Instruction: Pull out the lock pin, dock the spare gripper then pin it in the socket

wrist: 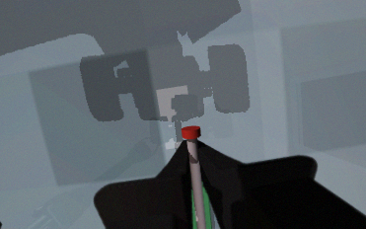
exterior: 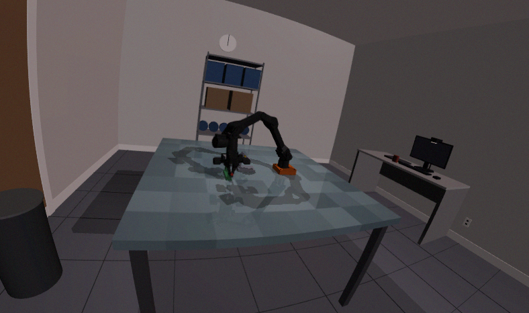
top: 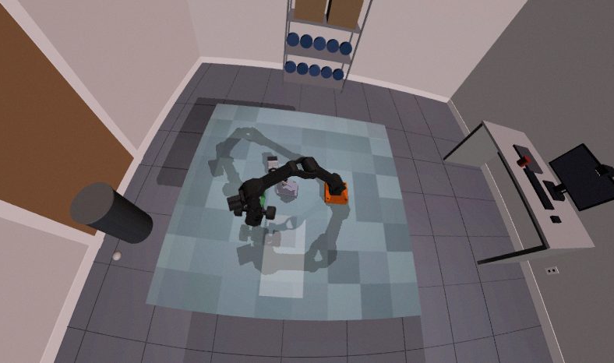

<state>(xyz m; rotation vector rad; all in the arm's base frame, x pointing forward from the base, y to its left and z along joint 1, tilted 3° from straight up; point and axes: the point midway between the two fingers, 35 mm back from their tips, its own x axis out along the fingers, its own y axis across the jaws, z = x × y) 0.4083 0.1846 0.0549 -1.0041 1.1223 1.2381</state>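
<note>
The green bracket lies 10 mm behind my gripper tip, 100 mm to the right of it and 10 mm below it. From my gripper tip the other things lie so: grey mount: 130 mm behind, 200 mm to the right, 20 mm above; spare gripper: 60 mm behind, 330 mm to the right, 10 mm below.
</note>
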